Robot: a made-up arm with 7 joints.
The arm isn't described. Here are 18 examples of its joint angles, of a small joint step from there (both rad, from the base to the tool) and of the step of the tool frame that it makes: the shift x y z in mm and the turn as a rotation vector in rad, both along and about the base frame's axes.
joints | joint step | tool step
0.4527 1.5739 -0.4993 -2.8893 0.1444 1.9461 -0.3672 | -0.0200 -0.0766 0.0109 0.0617 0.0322 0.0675 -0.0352 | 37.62 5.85 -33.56 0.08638 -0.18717 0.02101
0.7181 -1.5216 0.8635 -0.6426 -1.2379 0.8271 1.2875 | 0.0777 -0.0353 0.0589 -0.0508 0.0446 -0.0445 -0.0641 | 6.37 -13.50 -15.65 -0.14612 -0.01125 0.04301
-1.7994 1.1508 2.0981 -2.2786 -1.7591 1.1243 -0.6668 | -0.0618 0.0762 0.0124 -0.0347 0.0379 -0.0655 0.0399 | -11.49 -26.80 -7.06 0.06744 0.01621 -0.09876
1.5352 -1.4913 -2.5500 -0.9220 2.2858 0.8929 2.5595 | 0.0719 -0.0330 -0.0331 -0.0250 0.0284 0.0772 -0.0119 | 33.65 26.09 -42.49 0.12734 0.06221 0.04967
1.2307 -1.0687 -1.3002 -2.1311 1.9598 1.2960 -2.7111 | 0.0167 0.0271 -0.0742 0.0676 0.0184 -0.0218 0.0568 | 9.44 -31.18 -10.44 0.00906 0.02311 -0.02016
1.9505 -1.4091 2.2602 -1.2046 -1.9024 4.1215 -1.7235 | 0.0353 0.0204 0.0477 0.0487 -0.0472 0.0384 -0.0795 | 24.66 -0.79 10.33 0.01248 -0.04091 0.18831
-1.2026 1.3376 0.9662 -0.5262 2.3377 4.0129 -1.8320 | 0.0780 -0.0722 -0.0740 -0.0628 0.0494 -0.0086 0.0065 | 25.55 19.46 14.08 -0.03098 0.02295 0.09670
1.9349 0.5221 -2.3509 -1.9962 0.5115 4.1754 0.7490 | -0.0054 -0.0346 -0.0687 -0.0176 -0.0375 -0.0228 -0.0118 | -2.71 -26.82 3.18 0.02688 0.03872 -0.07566
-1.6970 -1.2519 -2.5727 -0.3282 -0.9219 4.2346 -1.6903 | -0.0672 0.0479 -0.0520 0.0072 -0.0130 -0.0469 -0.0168 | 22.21 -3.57 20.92 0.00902 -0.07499 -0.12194
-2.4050 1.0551 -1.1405 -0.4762 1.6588 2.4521 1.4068 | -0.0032 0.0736 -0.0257 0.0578 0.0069 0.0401 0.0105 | 0.76 -21.76 -20.21 0.03883 0.01372 0.00694
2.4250 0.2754 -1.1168 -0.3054 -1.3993 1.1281 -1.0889 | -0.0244 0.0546 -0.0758 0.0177 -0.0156 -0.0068 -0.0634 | -11.49 7.80 -4.60 -0.05855 -0.04135 -0.09626
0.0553 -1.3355 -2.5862 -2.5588 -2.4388 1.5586 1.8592 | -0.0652 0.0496 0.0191 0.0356 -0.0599 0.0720 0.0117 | -31.86 -14.09 3.96 -0.09670 0.03019 -0.04167
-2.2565 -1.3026 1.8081 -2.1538 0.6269 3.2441 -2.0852 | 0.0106 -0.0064 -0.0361 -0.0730 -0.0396 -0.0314 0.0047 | -11.35 -16.17 1.70 -0.02052 0.04655 -0.07873
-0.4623 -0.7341 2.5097 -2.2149 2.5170 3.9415 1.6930 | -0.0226 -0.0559 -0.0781 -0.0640 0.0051 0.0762 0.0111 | 16.54 -4.23 3.45 -0.03507 -0.16697 -0.15357
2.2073 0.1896 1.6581 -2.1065 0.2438 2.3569 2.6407 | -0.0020 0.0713 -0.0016 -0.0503 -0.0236 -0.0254 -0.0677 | -0.66 5.52 -22.67 -0.00289 -0.05335 0.09054
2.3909 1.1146 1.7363 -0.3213 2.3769 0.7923 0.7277 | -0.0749 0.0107 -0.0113 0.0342 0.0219 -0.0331 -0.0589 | 34.87 43.51 -9.03 -0.09089 0.01991 -0.12729
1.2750 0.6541 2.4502 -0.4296 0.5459 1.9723 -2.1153 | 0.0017 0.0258 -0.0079 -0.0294 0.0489 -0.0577 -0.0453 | -11.89 3.71 -0.76 0.05325 0.01631 0.04086
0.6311 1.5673 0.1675 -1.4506 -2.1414 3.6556 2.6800 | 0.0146 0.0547 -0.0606 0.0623 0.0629 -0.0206 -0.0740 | 6.13 -4.91 -21.01 -0.01983 -0.07467 0.00386
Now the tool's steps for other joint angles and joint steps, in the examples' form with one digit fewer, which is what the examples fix.
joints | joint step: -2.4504 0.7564 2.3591 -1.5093 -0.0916 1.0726 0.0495 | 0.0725 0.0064 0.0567 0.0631 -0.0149 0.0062 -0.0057
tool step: -5.0 28.0 30.2 -0.0301 -0.0909 0.0780
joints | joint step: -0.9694 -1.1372 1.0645 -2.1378 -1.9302 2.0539 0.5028 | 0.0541 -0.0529 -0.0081 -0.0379 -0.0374 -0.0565 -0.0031
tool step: -13.0 6.9 2.7 -0.0728 -0.0653 -0.0018
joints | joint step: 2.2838 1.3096 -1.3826 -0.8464 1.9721 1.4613 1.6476 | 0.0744 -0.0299 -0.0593 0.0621 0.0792 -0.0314 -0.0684
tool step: -65.5 -16.8 39.4 0.1071 0.0539 0.1947
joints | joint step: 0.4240 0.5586 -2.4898 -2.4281 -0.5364 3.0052 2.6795 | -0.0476 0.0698 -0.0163 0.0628 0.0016 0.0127 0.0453
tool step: 4.5 11.7 34.4 -0.1241 0.0687 -0.0483
